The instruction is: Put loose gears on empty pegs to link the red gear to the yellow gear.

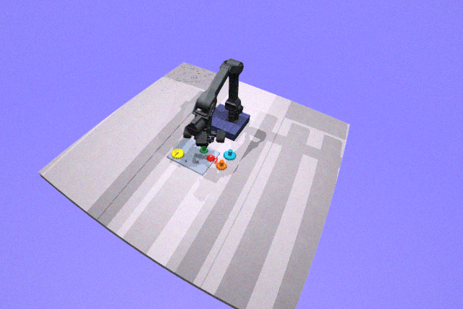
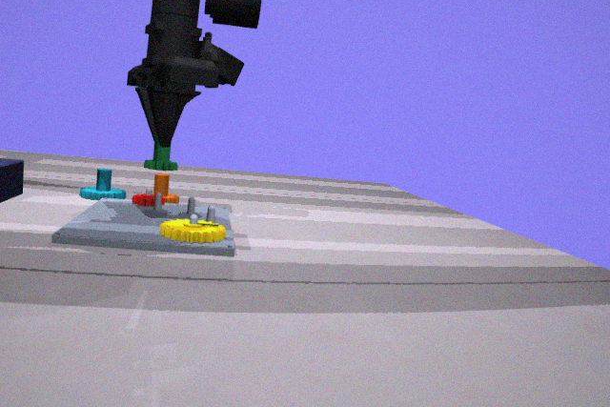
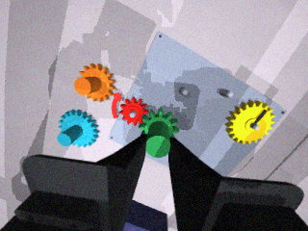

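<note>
The red gear is 10 mm behind my gripper tip, 30 mm to the left of it and 70 mm below it. Also, from my gripper tip: red arrow 10 mm behind, 60 mm to the left, 80 mm below; then green gear 10 mm below; then orange gear 10 mm ahead, 100 mm to the left, 70 mm below.
</note>
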